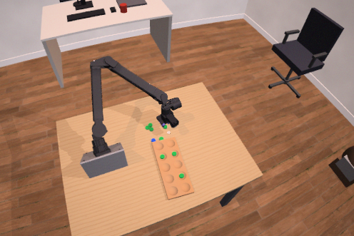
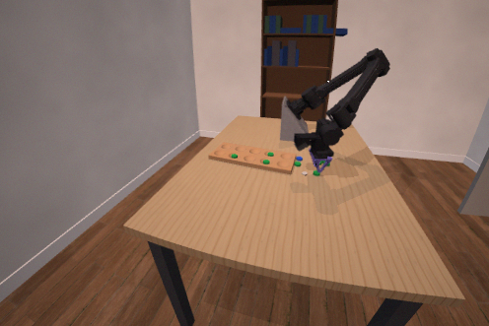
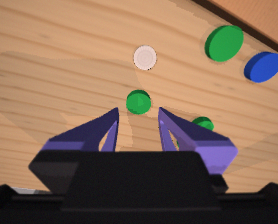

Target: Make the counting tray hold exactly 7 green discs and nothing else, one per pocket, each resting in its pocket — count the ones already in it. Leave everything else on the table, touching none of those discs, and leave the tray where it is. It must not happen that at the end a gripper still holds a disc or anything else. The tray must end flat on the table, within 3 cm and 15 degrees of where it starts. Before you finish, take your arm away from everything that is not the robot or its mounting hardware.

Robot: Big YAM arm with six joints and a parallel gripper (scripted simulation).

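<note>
Right now the white piece is 5 cm to the right of my hand and 3 cm below it. Also, from my hand: wooden counting tray: 10 cm behind, 27 cm to the right, 2 cm below; blue disc: 12 cm behind, 6 cm to the right, 3 cm below.
</note>
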